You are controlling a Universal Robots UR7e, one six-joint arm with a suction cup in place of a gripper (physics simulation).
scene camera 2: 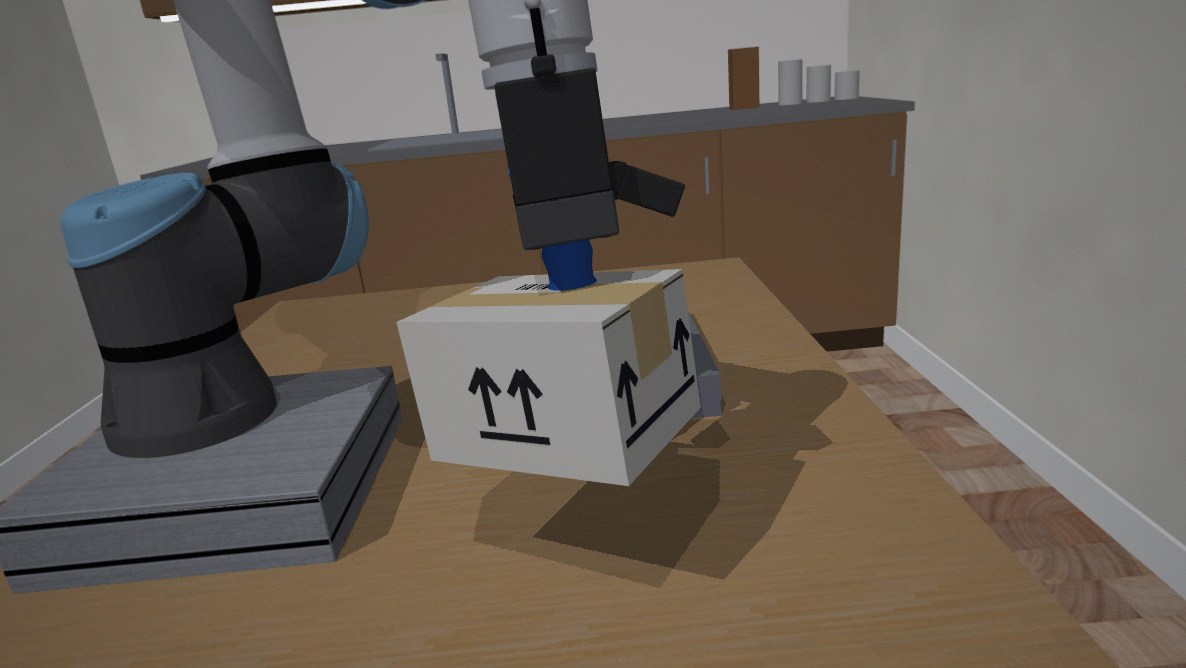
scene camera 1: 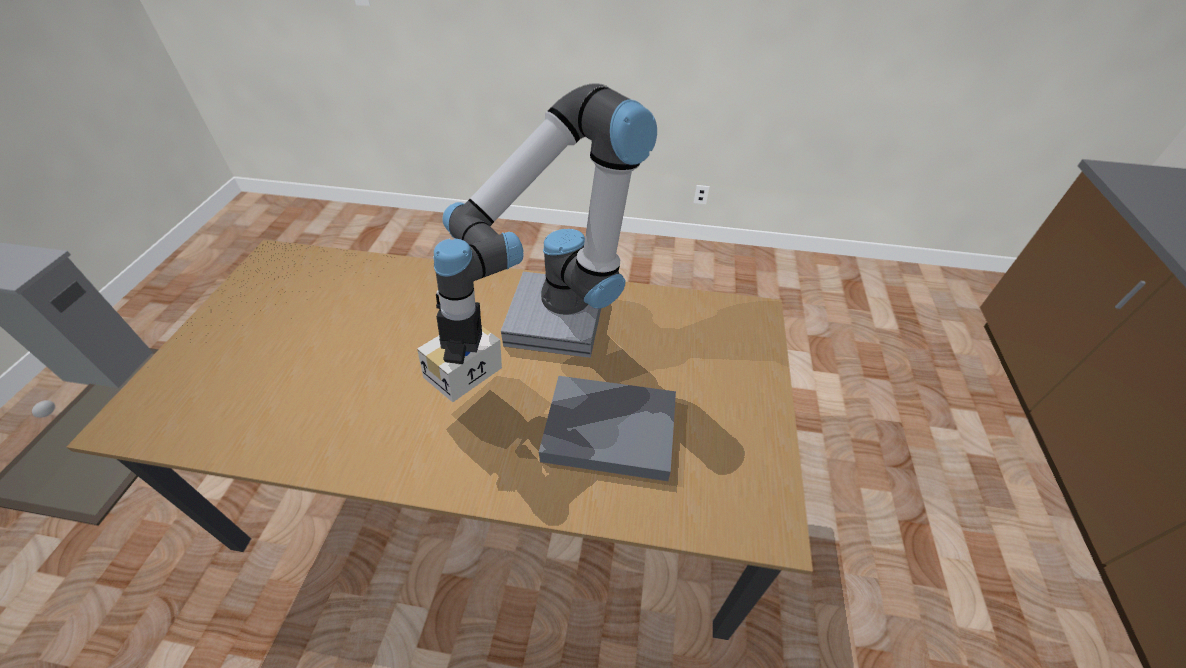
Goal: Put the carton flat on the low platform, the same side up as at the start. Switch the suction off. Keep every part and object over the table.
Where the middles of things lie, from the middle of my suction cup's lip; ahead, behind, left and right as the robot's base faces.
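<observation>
Relative to the white carton (scene camera 2: pixel 592 383), my suction cup is 6 cm above, 2 cm past and 2 cm to the left of it. The low grey platform (scene camera 1: pixel 616 428) is 36 cm to the left of my suction cup, 21 cm below it and 5 cm ahead of it.
</observation>
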